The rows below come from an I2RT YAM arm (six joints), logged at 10 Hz.
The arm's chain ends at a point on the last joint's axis. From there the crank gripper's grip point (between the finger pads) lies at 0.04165 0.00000 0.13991 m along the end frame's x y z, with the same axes.
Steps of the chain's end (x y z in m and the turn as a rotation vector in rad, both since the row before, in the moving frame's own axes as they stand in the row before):
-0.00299 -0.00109 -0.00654 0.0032 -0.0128 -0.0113
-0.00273 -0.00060 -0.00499 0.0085 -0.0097 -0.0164
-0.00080 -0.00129 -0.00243 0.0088 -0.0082 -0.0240
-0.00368 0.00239 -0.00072 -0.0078 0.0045 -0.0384
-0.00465 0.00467 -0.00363 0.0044 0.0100 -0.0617
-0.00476 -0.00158 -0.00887 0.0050 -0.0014 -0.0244
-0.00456 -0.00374 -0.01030 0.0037 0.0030 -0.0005
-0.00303 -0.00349 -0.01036 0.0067 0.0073 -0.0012
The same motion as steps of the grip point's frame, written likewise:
-0.00479 -0.00200 -0.00602 0.0032 -0.0128 -0.0113
-0.00410 -0.00246 -0.00460 0.0085 -0.0097 -0.0164
-0.00198 -0.00351 -0.00210 0.0088 -0.0082 -0.0240
-0.00306 0.00187 -0.00091 -0.0078 0.0045 -0.0384
-0.00335 0.00144 -0.00406 0.0044 0.0100 -0.0617
-0.00498 -0.00329 -0.00882 0.0050 -0.0014 -0.0244
-0.00414 -0.00428 -0.01043 0.0037 0.0030 -0.0005
-0.00201 -0.00448 -0.01067 0.0067 0.0073 -0.0012

